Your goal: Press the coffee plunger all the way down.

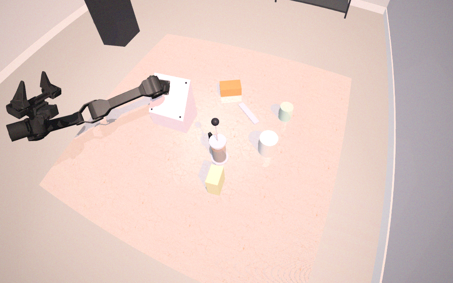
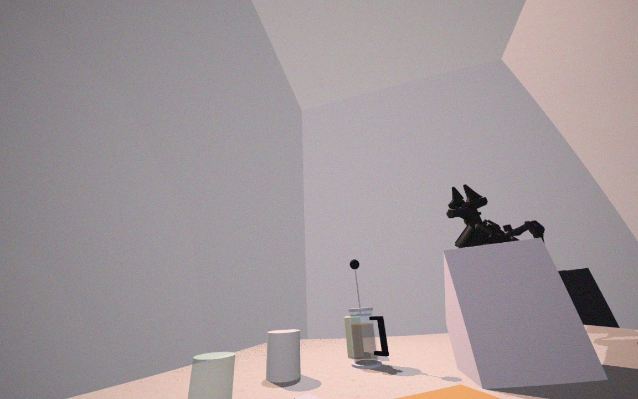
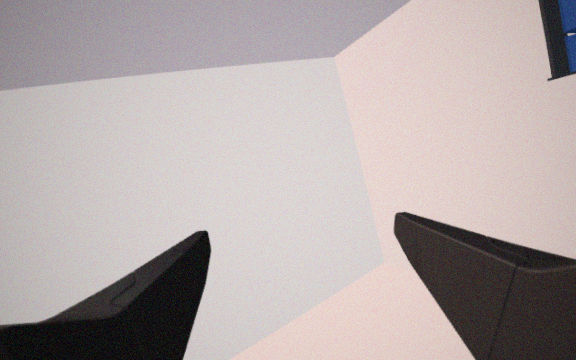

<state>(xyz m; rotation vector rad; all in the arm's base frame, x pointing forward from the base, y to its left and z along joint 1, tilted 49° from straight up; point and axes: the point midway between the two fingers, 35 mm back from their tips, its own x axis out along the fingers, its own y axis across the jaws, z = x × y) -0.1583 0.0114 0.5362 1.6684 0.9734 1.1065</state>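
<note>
Now: gripper tip 47 cm short of the glass coffee press, 22 cm to the right of it and 45 cm above it. The rest, counted from my gripper tip: pale green cylinder 72 cm ahead, 52 cm to the left, 54 cm below; white cylinder 68 cm ahead, 31 cm to the left, 53 cm below; flat white strip 54 cm ahead, 49 cm to the left, 58 cm below.
</note>
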